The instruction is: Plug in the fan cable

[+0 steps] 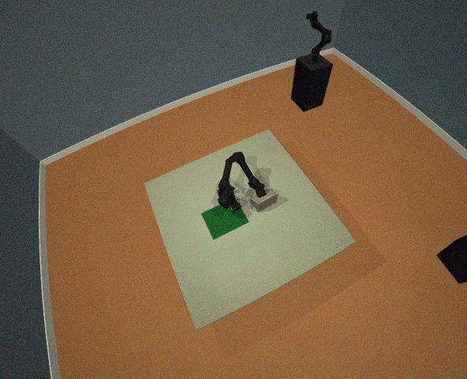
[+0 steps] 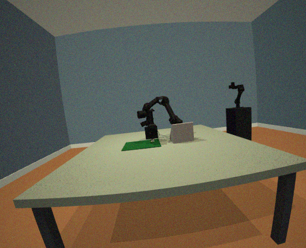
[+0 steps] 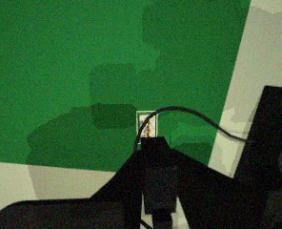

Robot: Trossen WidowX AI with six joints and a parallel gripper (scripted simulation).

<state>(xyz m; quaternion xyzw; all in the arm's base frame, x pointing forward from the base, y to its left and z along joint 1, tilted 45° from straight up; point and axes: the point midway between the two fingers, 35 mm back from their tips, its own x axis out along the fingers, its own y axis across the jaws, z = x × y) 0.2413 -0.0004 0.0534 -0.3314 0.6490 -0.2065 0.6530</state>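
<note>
The white header is 60 mm below my gripper tip. The rest, counted from my gripper tip: green board: 90 mm ahead, 80 mm below, 40 mm to the left; then dark fan plug: 10 mm behind, 10 mm above; then black fan: 130 mm to the right.
</note>
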